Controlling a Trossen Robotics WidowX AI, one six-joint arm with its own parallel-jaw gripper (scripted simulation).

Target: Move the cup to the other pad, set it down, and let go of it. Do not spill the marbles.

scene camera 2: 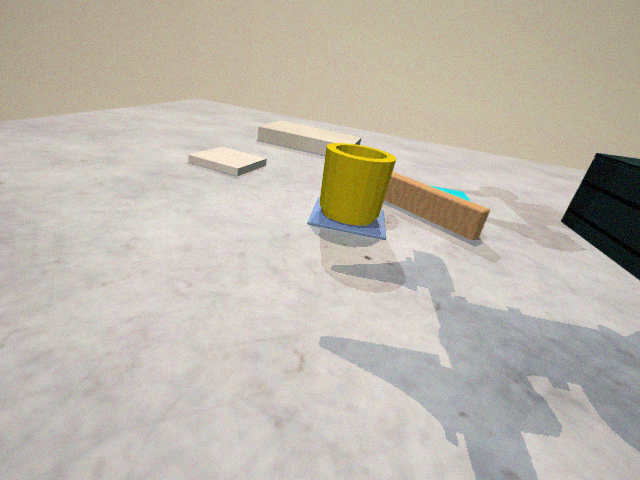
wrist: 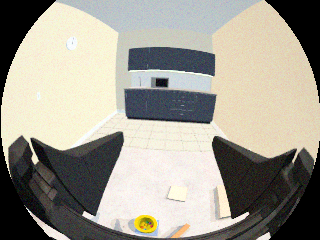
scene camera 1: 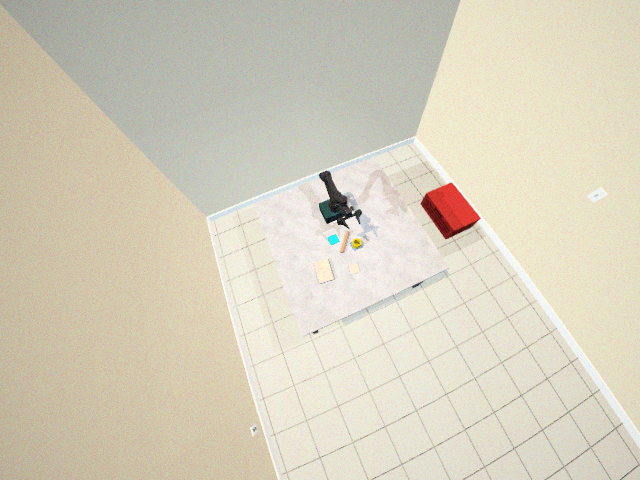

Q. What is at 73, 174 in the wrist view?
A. My gripper.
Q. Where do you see a yellow cup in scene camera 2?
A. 355, 179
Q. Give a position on a wooden bar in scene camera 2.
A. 465, 218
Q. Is my gripper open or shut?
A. Open.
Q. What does my gripper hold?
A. Nothing.
